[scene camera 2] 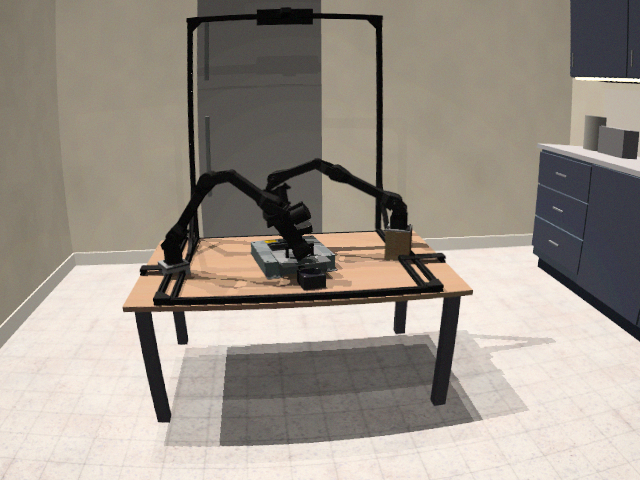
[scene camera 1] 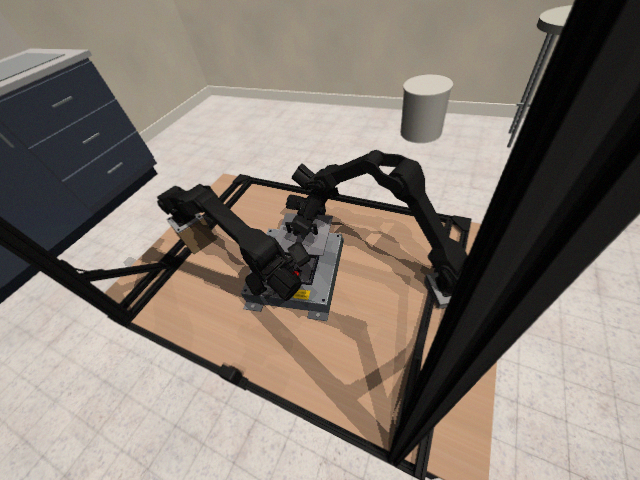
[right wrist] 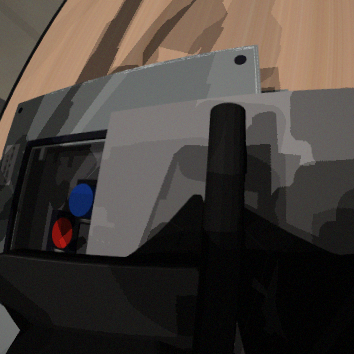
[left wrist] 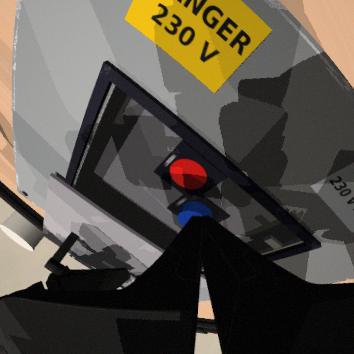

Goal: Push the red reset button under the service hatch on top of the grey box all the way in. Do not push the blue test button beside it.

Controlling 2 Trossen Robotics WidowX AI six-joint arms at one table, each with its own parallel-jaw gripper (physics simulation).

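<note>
The grey box (scene camera 1: 330,268) (left wrist: 55,100) (right wrist: 175,85) lies mid-table. Its light grey hatch (scene camera 1: 321,241) (left wrist: 75,220) (right wrist: 150,145) is slid aside, leaving the dark recess uncovered. The red button (scene camera 1: 296,273) (left wrist: 188,173) (right wrist: 62,233) and the blue button (left wrist: 189,212) (right wrist: 81,200) sit beside each other inside; how deep the red one sits is unclear. My right gripper (right wrist: 206,203) (scene camera 1: 302,230) is shut on the hatch's black bar handle (right wrist: 226,150). My left gripper (left wrist: 199,223) is shut and empty; its tips overlap the blue button in the left wrist view, with the red button in full view.
A yellow danger label (scene camera 1: 301,294) (left wrist: 200,45) lies on the box beside the recess. The left arm reaches over the box, close to the right arm's wrist. A dark block (scene camera 2: 312,279) shows near the table edge. Black frame rails (scene camera 2: 299,298) border the table.
</note>
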